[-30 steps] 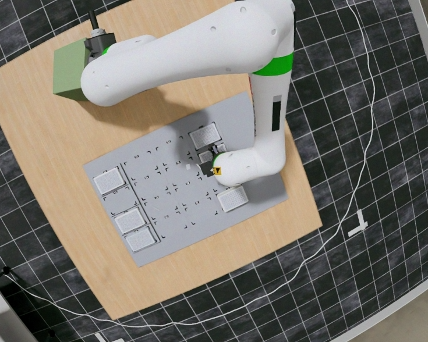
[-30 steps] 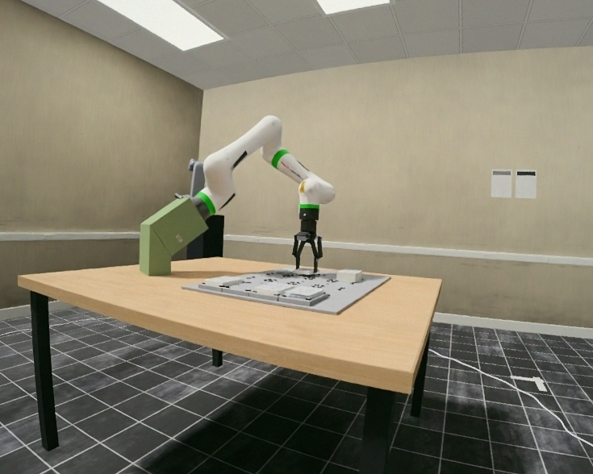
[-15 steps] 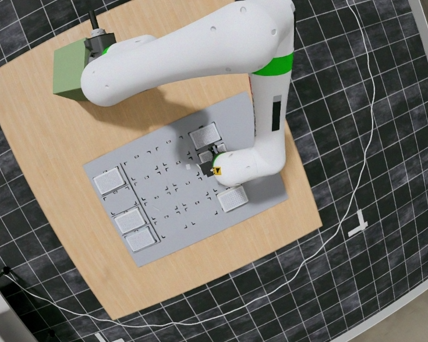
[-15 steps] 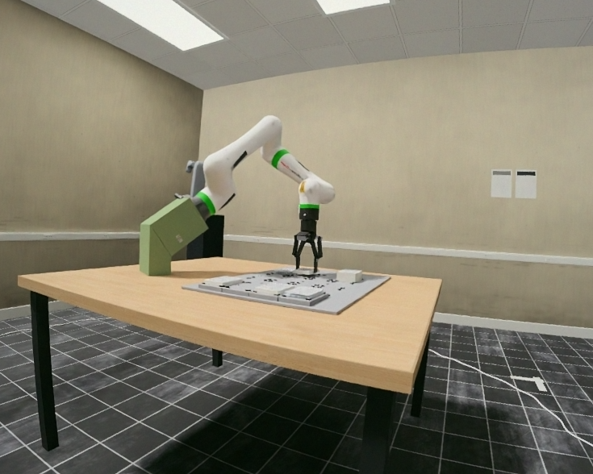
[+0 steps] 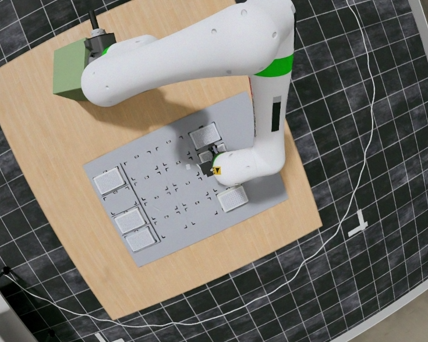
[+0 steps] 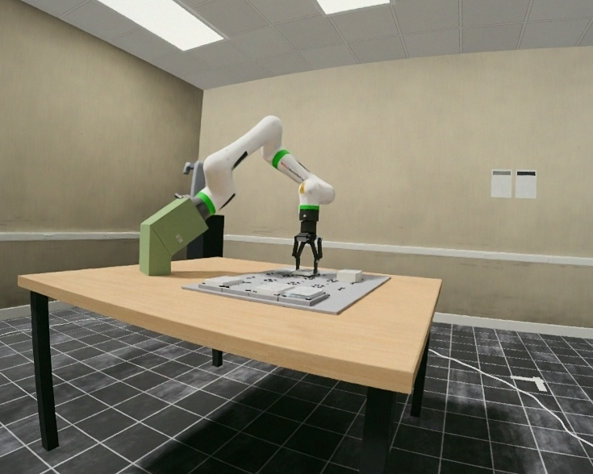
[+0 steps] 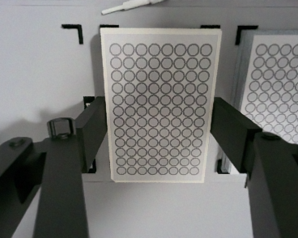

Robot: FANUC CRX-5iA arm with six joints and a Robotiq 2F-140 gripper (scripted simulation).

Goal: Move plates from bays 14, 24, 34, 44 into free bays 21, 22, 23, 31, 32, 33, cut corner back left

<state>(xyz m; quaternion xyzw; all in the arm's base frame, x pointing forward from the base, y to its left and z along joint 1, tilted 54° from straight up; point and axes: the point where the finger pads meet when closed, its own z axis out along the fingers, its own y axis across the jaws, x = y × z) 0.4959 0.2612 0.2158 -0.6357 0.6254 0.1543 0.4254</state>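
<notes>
Right now my hand is 11 cm past the sealed plate, 2 cm to the left of it and 3 cm above it. The rest, counted from my hand: white block (21 cm ahead, 4 cm to the left, 2 cm below).
</notes>
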